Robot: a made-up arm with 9 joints. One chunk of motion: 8 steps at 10 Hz.
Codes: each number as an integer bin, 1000 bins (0 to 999) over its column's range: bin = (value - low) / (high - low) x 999, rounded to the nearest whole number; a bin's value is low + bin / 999 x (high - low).
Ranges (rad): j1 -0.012..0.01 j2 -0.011..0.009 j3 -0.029..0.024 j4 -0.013..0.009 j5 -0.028..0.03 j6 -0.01..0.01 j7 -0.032..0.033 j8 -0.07..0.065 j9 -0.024..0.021
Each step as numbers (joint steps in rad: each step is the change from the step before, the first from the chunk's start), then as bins.
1 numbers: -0.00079 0.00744 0.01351 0.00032 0.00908 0.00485 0.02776 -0.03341 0.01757
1 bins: 509 921 801 605 639 742 918 271 923
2 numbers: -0.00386 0.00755 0.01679 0.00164 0.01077 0.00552 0.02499 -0.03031 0.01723
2 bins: 370 927 863 665 668 775 876 294 915
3 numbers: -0.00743 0.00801 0.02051 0.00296 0.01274 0.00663 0.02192 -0.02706 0.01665
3 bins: 208 950 933 725 702 831 829 318 902
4 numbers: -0.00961 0.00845 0.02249 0.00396 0.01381 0.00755 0.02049 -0.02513 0.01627
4 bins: 109 972 971 770 720 877 807 332 894
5 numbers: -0.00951 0.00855 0.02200 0.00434 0.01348 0.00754 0.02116 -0.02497 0.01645
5 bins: 113 977 961 787 714 876 817 333 898
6 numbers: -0.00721 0.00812 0.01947 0.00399 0.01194 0.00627 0.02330 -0.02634 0.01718
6 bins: 218 955 914 772 688 813 850 323 914
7 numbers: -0.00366 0.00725 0.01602 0.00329 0.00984 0.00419 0.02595 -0.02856 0.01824
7 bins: 379 912 849 740 652 709 891 307 938
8 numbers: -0.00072 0.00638 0.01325 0.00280 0.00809 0.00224 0.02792 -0.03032 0.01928
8 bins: 512 868 796 717 622 611 921 294 961
